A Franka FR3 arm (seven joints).
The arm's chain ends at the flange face. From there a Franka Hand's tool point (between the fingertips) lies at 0.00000 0.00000 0.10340 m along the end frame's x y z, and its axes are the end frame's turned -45 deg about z.
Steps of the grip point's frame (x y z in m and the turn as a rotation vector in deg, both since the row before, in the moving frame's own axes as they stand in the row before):
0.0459 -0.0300 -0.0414 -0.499 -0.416 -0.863
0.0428 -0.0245 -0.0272 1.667 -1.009 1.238
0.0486 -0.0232 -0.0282 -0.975 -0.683 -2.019
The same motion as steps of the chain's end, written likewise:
0.0111 -0.0548 -0.0414 -0.647 0.059 -0.863
0.0163 -0.0467 -0.0271 0.465 -1.892 1.238
0.0176 -0.0529 -0.0282 -1.172 0.206 -2.019

